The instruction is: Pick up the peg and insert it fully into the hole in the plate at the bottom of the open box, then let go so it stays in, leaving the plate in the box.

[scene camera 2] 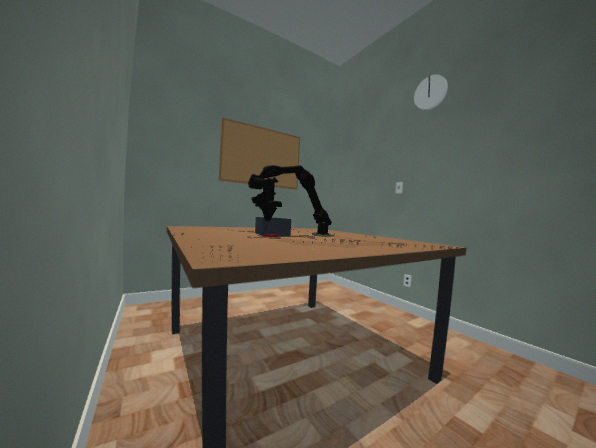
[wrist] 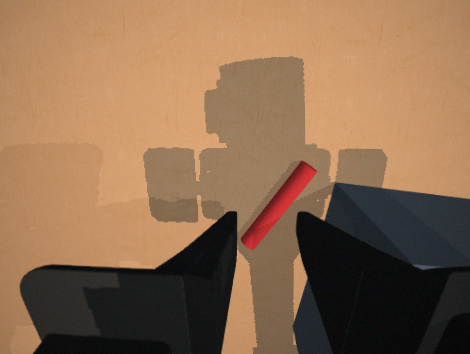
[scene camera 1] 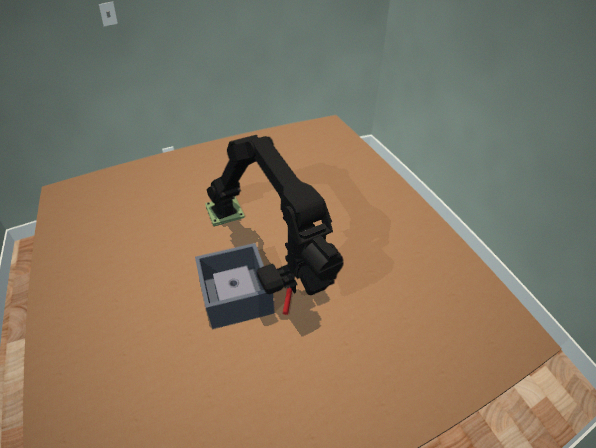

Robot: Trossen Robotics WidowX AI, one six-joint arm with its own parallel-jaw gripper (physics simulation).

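Frame: origin at the arm's base, x back, y right, z up, level; metres.
Where they show: gripper, between the fingertips: (scene camera 2: 267, 221) (wrist: 266, 220) (scene camera 1: 299, 289); arm's base, origin of its link: (scene camera 2: 322, 233) (scene camera 1: 223, 210).
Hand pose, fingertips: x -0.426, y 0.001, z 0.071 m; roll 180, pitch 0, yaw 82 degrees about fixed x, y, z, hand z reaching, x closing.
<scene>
Things, the pixels of their top centre, and the offset from my fingertips. Level surfaces: height alone.
- red peg, centre of its top: (wrist: 278, 211) (scene camera 1: 287, 298) (scene camera 2: 270, 234) dy +0.012, dx +0.033, dz -0.069 m
- dark blue-grey box, centre of its top: (scene camera 1: 231, 273) (scene camera 2: 273, 217) dy +0.117, dx +0.119, dz +0.015 m
- light grey plate, centre of its top: (scene camera 1: 233, 282) dy +0.117, dx +0.119, dz -0.022 m
- brown table, height of its surface: dz -0.083 m
The red peg (scene camera 1: 287, 301) (scene camera 2: 271, 235) (wrist: 279, 205) lies flat on the table beside the open box's right wall in scene camera 1. In the wrist view it lies slanted, its near end between and beyond the fingertips. My gripper (wrist: 266, 220) is partly open and empty, pointing down above the peg; its fingertips are mostly hidden in scene camera 1. In scene camera 2 the gripper (scene camera 2: 269, 219) is above the table. The dark blue-grey box (scene camera 1: 240, 308) (scene camera 2: 286, 227) (wrist: 400, 220) stands upright. The light grey plate (scene camera 1: 245, 291) lies at its bottom, its round hole (scene camera 1: 233, 283) facing up.
The box wall stands close beside the gripper's right finger in the wrist view. The arm's green base plate (scene camera 1: 216, 220) sits behind the box on the brown table (scene camera 1: 150, 370) (scene camera 2: 320, 250). The arm arches over the table, and its shadow falls around the peg.
</scene>
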